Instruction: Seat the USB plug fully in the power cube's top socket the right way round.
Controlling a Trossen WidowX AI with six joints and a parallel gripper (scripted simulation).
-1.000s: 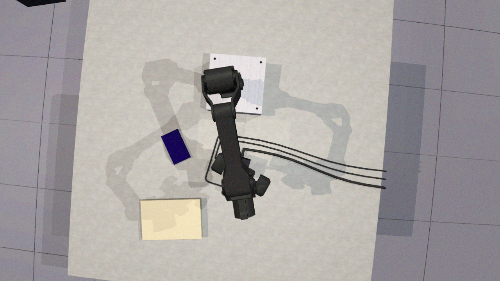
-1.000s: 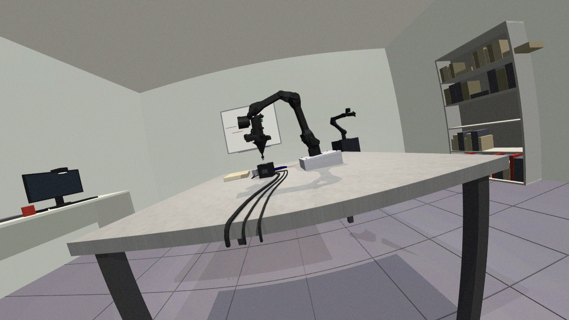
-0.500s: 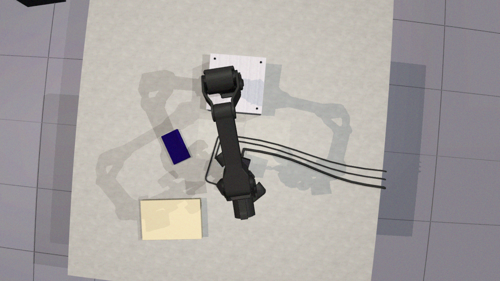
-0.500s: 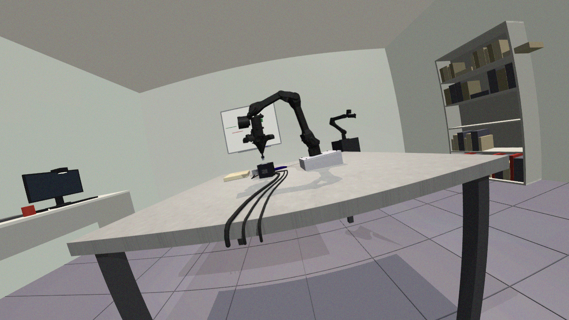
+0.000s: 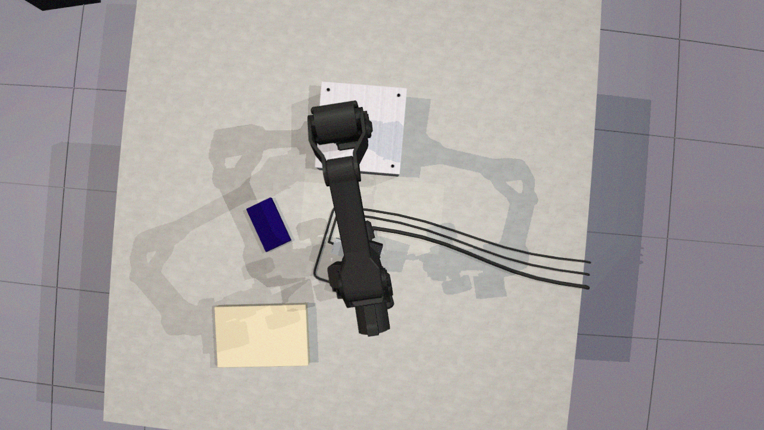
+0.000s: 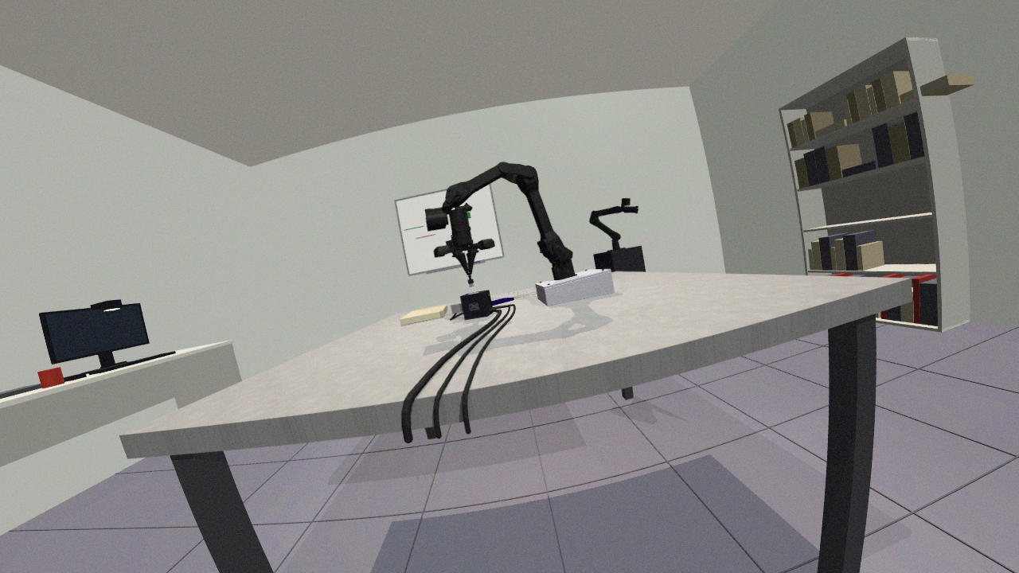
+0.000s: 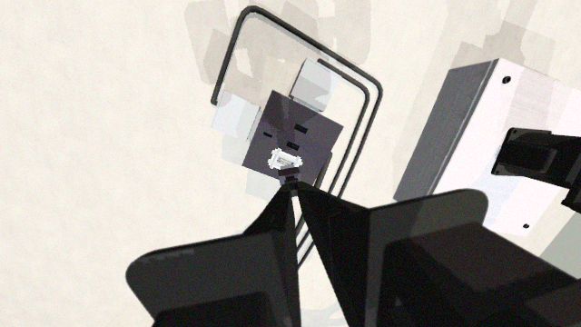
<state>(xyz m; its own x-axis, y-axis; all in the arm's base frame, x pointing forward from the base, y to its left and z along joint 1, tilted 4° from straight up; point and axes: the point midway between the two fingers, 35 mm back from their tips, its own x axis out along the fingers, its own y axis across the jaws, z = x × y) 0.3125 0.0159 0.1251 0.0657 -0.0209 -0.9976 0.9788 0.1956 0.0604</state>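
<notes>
The USB plug lies 20 mm below my gripper tip. From my gripper tip the other things lie so: USB socket (70 mm below); flat blue object (270 mm to the right, 130 mm below, 110 mm behind); pad (310 mm to the right, 190 mm ahead, 120 mm below).
</notes>
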